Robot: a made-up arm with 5 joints.
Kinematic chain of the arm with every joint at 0, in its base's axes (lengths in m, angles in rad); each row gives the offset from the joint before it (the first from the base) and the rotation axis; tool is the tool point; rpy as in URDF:
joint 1: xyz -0.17 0 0.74 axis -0.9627 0.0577 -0.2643
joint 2: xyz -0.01 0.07 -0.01 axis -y
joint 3: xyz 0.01 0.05 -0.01 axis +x
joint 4: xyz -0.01 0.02 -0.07 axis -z
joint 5: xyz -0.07 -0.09 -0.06 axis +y
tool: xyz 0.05 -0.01 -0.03 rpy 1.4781 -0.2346 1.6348
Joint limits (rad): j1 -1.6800..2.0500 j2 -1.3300..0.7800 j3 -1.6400..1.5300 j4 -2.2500..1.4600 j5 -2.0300..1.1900
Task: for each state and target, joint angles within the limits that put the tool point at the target. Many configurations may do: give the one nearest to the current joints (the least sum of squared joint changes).
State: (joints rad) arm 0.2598 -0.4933 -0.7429 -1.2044 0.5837
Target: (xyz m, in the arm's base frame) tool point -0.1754 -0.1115 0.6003
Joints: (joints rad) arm 0.6082 -0.4328 -0.5447 -1.3858 0.6575
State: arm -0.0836 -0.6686 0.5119 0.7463 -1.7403
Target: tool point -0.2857 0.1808 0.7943
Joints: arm 0.0250 -1.0292 0.7316 1.0052 -1.8477
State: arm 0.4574 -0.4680 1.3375 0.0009 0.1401
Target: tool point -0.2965 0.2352 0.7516
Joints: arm -0.2915 -0.7958 1.4307 0.2701 -0.5418
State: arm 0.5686 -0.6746 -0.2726 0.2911 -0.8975
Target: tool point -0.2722 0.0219 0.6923
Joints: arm 0.4864 -0.7180 -0.2672 0.3040 -1.1855
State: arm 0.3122 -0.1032 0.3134 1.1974 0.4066
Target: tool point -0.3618 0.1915 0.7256
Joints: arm -0.2842 -0.6533 0.4791 1.2416 -0.1073
